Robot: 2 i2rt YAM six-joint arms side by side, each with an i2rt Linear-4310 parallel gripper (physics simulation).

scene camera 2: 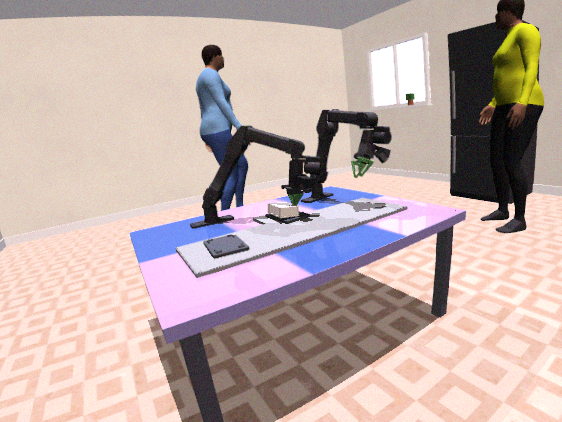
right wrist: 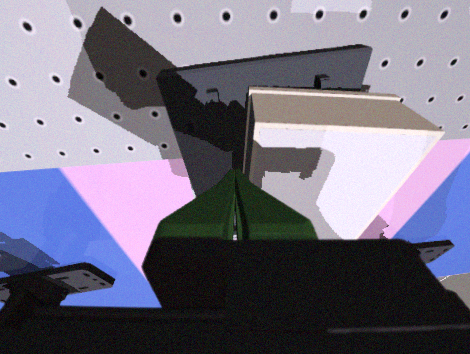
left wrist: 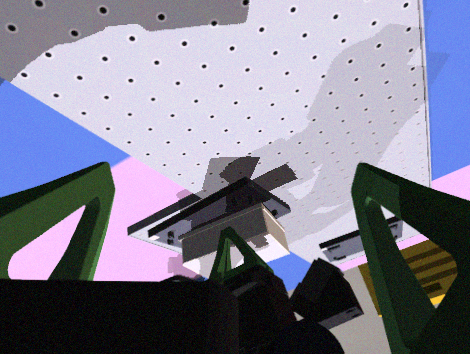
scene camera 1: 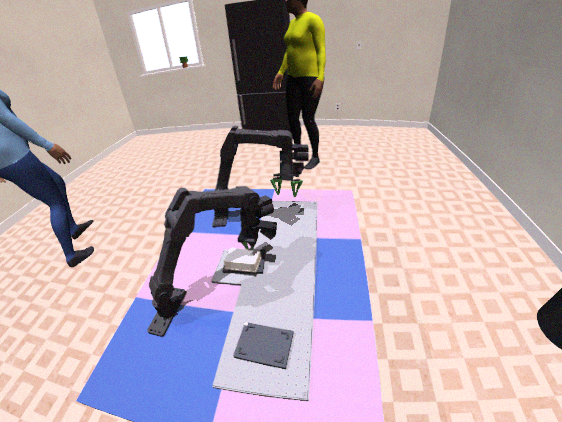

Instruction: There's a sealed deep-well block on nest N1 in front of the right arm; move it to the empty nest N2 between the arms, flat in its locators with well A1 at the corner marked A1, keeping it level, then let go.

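Places are measured from the left arm's base along level axes (x right, y ahead, z up), in metres.
Where they show: left gripper, fingertip midpoint: (scene camera 2: 357, 177) (left wrist: 233, 176) (scene camera 1: 286, 196); right gripper, fingertip midpoint: (scene camera 2: 294, 208) (right wrist: 234, 177) (left wrist: 226, 229) (scene camera 1: 249, 251); left arm's base, link origin: (scene camera 2: 317, 198) (right wrist: 45, 282) (scene camera 1: 221, 214); right arm's base, link origin: (scene camera 2: 212, 222) (scene camera 1: 168, 311).
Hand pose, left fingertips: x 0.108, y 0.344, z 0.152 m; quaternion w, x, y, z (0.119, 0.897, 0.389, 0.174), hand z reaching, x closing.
Observation:
Each offset is from my left fingertips to the top centre of the thing. Level surfaces: height alone.
The cream deep-well block @[dx +0.269, dy -0.198, dz -0.074 m] (scene camera 1: 241, 260) (scene camera 2: 281, 209) (left wrist: 250, 223) (right wrist: 360, 170) sits on the dark nest @[dx +0.248, dy -0.197, dz -0.117 m] (scene camera 1: 261, 268) (right wrist: 280, 72) between the arms. In the right wrist view it looks askew to the nest and shifted, with two locators showing outside it; whether it lies flat is unclear. No A1 marks are readable. The other dark nest @[dx +0.607, dy -0.121, dz -0.121 m] (scene camera 1: 264, 345) (scene camera 2: 226, 246) is empty. My right gripper (scene camera 1: 247, 246) (scene camera 2: 295, 202) (left wrist: 226, 229) (right wrist: 234, 177) is shut and empty, close beside one end of the block; contact is unclear. My left gripper (scene camera 1: 286, 194) (scene camera 2: 361, 172) (left wrist: 233, 176) is open, high above the board's far end.
The perforated light board @[dz -0.139 m] (scene camera 1: 295, 300) (scene camera 2: 200, 267) runs along the table, with a thin grey plate @[dz -0.138 m] (scene camera 1: 220, 275) beside the occupied nest. Two people stand beyond the table, one in yellow (scene camera 1: 306, 45) (scene camera 2: 520, 70), one in blue (scene camera 1: 22, 135) (scene camera 2: 215, 105).

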